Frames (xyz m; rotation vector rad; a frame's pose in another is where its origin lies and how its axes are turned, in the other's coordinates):
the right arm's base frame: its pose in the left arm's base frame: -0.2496 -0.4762 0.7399 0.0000 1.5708 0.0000
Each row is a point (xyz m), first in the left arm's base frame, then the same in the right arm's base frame.
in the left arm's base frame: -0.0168 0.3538 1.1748
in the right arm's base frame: -0.4349 0.8300 0.2328
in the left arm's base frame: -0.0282 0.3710 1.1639
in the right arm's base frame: -0.4240 0.8472 0.2214
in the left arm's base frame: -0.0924 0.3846 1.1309
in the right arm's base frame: -0.3910 0.8608 0.1572
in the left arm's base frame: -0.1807 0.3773 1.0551
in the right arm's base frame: -0.3152 0.8535 0.0689
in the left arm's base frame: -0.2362 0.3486 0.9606
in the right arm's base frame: -0.2207 0.8248 0.0134
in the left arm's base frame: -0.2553 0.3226 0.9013
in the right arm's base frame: -0.1614 0.7988 -0.0057
